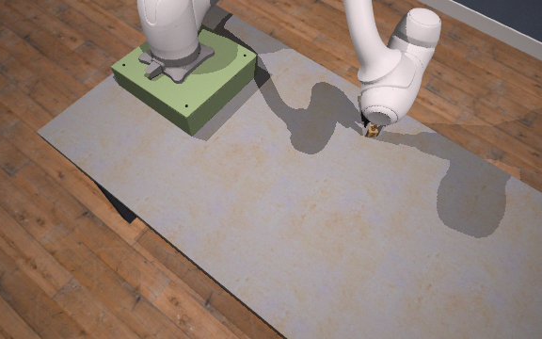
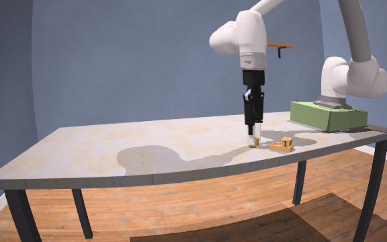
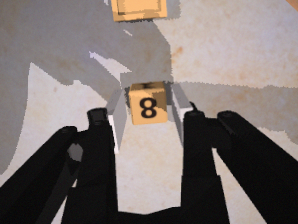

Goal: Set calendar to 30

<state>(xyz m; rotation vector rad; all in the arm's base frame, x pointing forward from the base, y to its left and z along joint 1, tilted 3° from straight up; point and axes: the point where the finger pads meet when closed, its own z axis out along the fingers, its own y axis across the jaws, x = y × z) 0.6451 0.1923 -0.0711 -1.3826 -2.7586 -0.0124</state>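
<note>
My hand is 3 cm above the wooden cube. The rest, counted from my hand: wooden calendar tray (6 cm behind, 9 cm to the left, 3 cm below).
</note>
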